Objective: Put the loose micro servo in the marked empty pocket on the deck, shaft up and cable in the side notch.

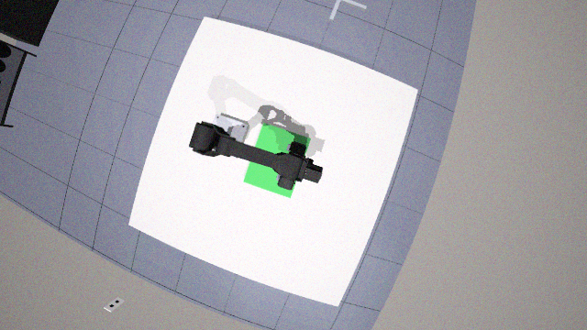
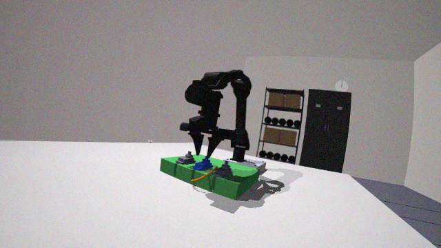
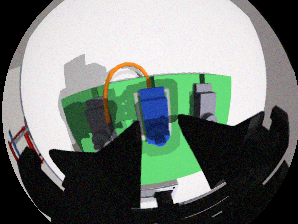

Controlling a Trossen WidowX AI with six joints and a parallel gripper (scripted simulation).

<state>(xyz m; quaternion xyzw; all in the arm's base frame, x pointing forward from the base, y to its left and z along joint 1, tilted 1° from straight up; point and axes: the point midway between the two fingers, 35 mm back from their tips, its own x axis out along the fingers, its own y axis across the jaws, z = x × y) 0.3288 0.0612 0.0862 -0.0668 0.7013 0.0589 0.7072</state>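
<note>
My gripper tip is now 120 mm past the green deck, 60 mm above it and 20 mm to the left of it.
</note>
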